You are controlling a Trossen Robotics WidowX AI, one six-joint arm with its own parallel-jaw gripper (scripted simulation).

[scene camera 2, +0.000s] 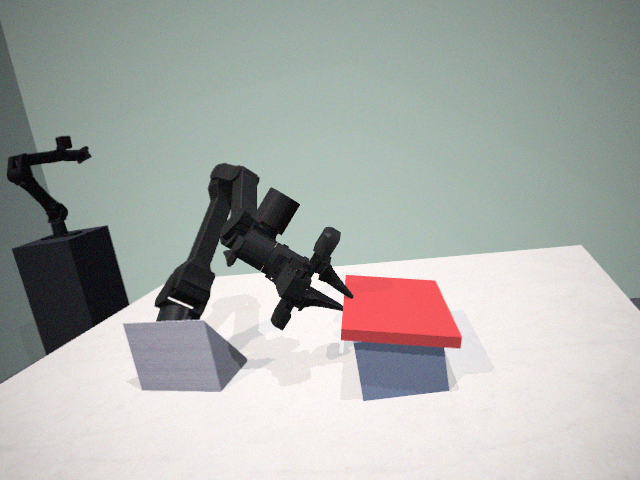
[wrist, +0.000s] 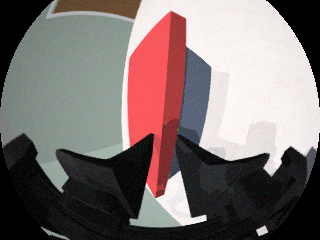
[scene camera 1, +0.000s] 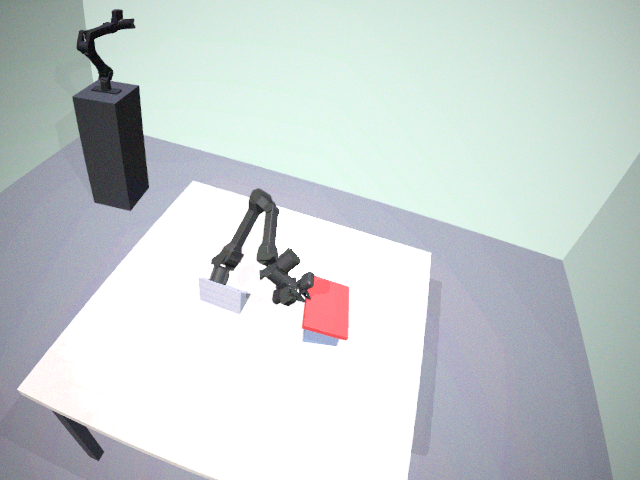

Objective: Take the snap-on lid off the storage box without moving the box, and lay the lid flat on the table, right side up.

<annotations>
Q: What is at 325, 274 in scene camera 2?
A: The gripper.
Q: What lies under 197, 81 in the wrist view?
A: A blue-grey storage box.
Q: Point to a red lid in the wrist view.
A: At 156, 73
</annotations>
